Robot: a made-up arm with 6 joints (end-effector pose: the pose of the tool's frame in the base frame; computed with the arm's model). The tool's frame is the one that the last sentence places.
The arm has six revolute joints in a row. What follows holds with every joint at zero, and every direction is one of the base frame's. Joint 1 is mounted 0.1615 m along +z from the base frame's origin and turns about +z. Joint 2 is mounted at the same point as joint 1 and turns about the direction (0, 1, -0.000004). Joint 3 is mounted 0.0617 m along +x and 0.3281 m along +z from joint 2 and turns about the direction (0, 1, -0.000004). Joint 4 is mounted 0.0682 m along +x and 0.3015 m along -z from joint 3 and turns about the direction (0, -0.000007, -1). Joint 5 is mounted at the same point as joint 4 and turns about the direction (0, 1, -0.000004). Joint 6 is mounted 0.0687 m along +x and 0.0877 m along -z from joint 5 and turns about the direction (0, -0.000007, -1). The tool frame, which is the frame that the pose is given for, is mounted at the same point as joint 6; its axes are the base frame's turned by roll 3.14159, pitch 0 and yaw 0 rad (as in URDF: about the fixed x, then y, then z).
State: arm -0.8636 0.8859 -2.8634 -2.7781 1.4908 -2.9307
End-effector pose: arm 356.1 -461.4 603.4 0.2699 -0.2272 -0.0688 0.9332
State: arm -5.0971 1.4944 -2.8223 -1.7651 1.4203 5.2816
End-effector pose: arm 340.9 642.2 113.5 0.7570 0.1572 0.6330 0.0406
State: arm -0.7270 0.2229 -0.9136 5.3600 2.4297 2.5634
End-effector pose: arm 175.8 -273.0 253.5 0.8139 -0.0382 -0.5764 -0.0616
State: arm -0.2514 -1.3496 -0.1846 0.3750 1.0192 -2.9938
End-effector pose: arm 100.7 -11.2 311.0 0.2591 0.2413 0.9205 0.1652
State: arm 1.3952 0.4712 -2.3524 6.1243 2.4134 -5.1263
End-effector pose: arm 101.7 474.0 473.8 0.2702 0.9601 0.0714 -0.0125
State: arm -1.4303 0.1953 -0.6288 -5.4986 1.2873 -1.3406
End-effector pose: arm 88.7 -299.5 125.0 0.4295 -0.8291 0.2868 -0.2144
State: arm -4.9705 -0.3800 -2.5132 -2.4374 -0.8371 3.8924
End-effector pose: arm -62.5 45.1 784.7 0.8592 -0.4381 -0.2305 -0.1294
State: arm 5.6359 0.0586 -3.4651 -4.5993 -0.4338 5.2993
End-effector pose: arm -112.4 -38.6 810.4 0.0538 0.2142 0.1002 -0.9701
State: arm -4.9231 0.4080 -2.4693 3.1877 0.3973 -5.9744
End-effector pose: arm 109.4 517.8 665.1 0.6200 -0.1546 0.2974 0.7094
